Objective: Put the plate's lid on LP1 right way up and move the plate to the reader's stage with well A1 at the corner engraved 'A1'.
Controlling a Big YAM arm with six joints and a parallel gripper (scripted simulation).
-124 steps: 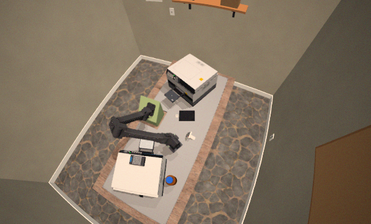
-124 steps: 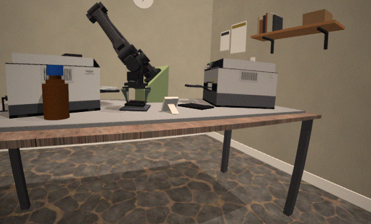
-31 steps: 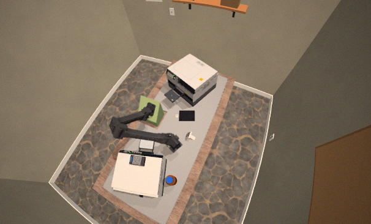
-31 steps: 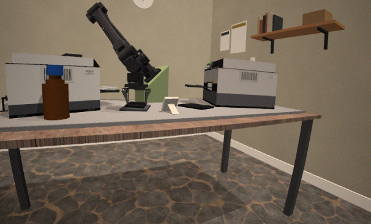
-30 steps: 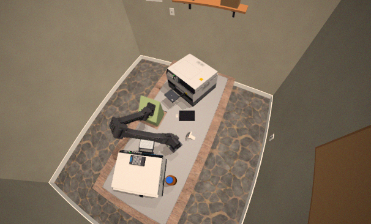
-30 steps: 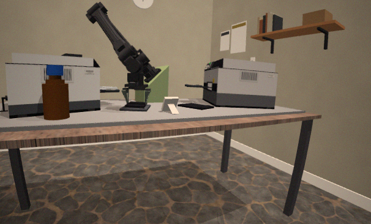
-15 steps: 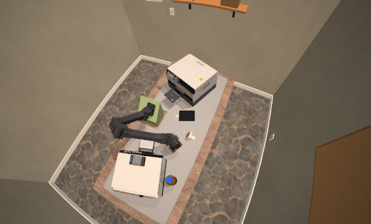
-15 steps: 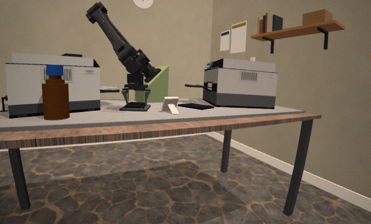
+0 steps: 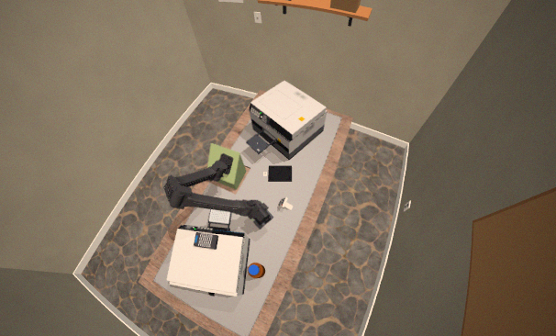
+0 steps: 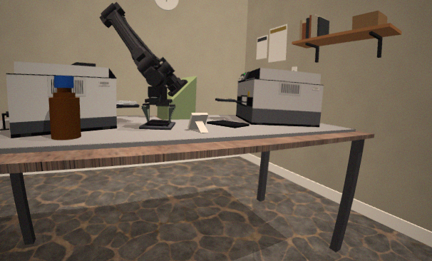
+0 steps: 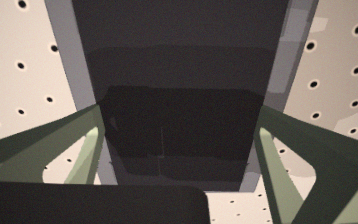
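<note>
Now: the dark lid right at my hand. The rest, counted from my hand: lidded white well plate: 19 cm behind, 13 cm to the right, 7 cm above; black pad: 32 cm to the left, 2 cm below; grey pad: 2 cm below.
</note>
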